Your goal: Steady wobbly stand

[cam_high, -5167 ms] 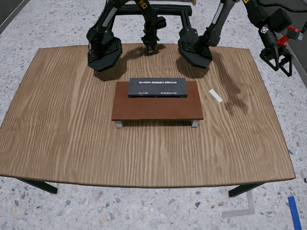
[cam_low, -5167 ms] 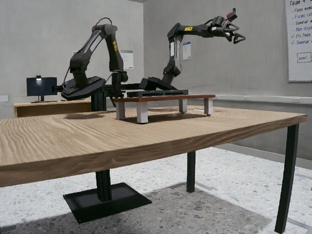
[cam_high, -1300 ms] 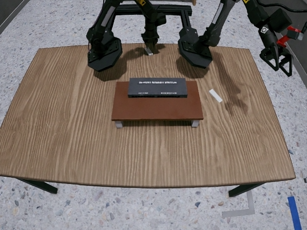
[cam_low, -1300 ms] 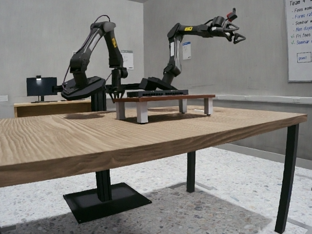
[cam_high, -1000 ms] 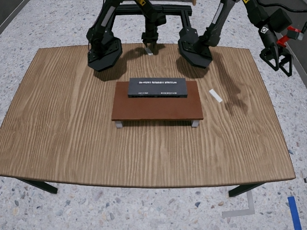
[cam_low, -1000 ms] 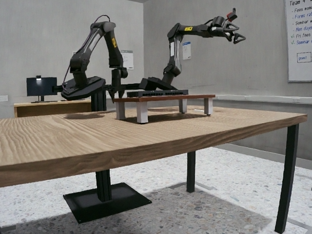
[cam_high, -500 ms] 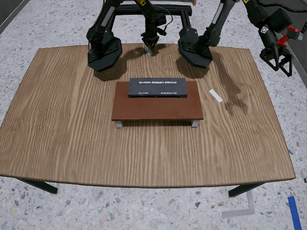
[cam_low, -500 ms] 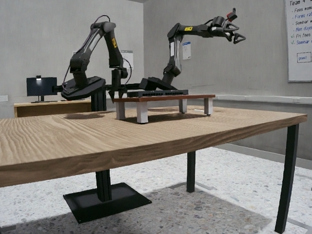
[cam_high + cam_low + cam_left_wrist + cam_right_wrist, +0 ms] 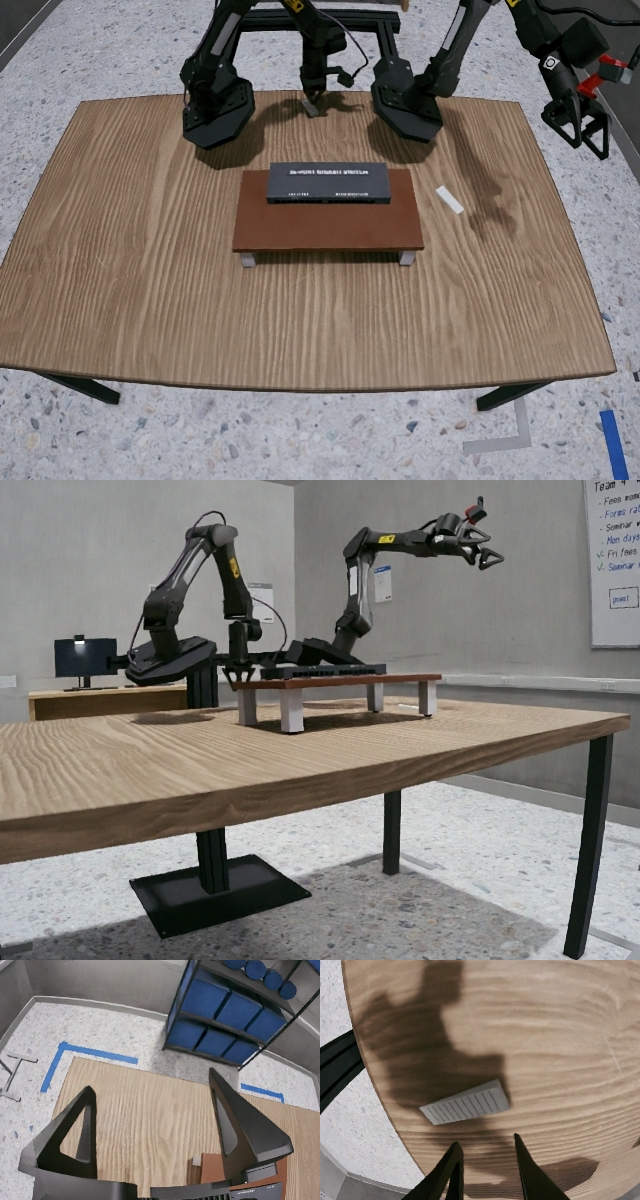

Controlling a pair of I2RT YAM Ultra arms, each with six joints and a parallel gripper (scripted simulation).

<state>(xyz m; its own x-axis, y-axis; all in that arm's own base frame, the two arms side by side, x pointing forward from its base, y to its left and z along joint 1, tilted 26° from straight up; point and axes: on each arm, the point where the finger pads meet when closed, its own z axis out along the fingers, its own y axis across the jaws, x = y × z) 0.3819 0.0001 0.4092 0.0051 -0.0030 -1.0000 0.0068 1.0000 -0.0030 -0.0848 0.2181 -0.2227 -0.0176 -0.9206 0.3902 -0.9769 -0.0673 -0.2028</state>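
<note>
Right now my right hand is 39 cm short of the network switch, 3 cm to the right of it and 5 cm below it. Also, from my right hand: brown stand 45 cm ahead, 2 cm to the left, 1 cm below.
</note>
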